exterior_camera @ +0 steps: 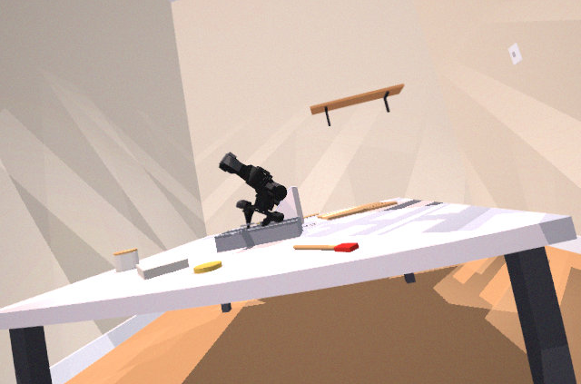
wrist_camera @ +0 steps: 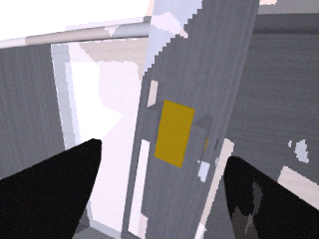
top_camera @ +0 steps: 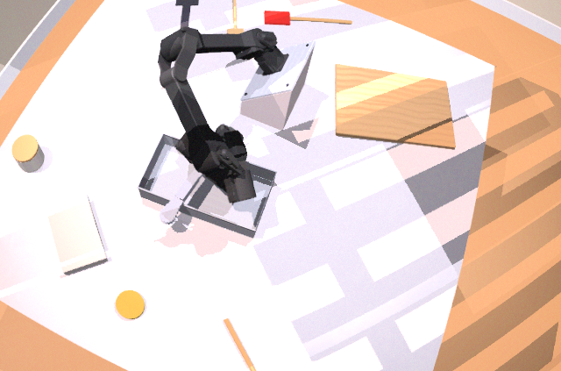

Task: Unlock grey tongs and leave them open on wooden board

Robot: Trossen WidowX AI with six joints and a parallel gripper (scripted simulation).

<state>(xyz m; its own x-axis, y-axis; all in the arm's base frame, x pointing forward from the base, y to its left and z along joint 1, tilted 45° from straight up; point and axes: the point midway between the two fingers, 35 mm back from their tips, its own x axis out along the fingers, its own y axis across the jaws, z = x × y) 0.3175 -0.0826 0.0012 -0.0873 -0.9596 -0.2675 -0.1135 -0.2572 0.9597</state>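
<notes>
My gripper tip is now 30 mm short of the roasting tin, 30 mm to the right of it and 10 mm above it. From my gripper tip the other things lie so: lidded jar: 150 mm ahead, 450 mm to the right, 10 mm below; yellow lock piece: 20 mm behind, 20 mm to the left, 30 mm above; white slab: 280 mm ahead, 220 mm to the right, 30 mm below.
</notes>
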